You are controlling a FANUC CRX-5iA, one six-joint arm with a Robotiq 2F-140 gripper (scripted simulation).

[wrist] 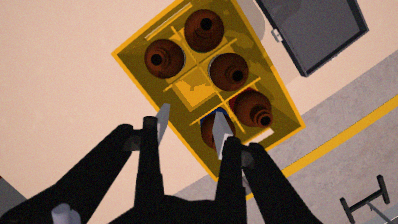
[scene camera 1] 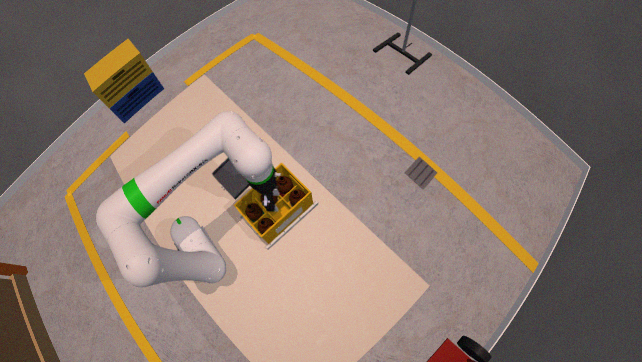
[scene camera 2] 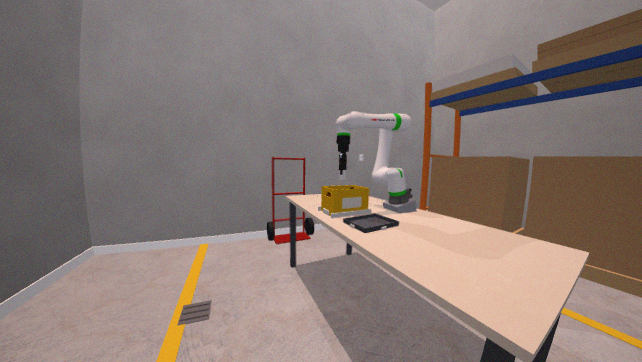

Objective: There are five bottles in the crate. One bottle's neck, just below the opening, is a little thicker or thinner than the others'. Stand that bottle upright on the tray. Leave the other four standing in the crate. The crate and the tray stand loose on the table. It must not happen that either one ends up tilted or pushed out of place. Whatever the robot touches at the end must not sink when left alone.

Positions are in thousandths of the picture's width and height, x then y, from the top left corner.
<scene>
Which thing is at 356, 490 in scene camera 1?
A dark tray.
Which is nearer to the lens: the glass bottle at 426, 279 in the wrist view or the yellow crate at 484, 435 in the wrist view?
The glass bottle.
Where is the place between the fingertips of my gripper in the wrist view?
At 481, 525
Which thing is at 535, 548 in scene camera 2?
A yellow crate.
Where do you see a glass bottle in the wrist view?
At 574, 319
</scene>
